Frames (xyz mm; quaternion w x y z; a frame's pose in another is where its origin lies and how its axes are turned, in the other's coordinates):
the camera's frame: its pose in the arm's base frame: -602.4 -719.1 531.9 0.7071 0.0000 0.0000 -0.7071
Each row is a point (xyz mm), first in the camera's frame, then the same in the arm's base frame.
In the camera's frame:
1: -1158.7 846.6 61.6
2: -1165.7 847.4 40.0
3: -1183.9 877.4 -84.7
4: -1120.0 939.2 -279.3
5: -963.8 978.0 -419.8
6: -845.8 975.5 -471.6
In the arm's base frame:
1: 244.2 439.6 593.5
2: 245.0 446.6 571.9
3: 275.0 464.8 447.2
4: 336.8 400.9 252.6
5: 375.6 244.7 112.1
6: 373.1 126.7 60.3

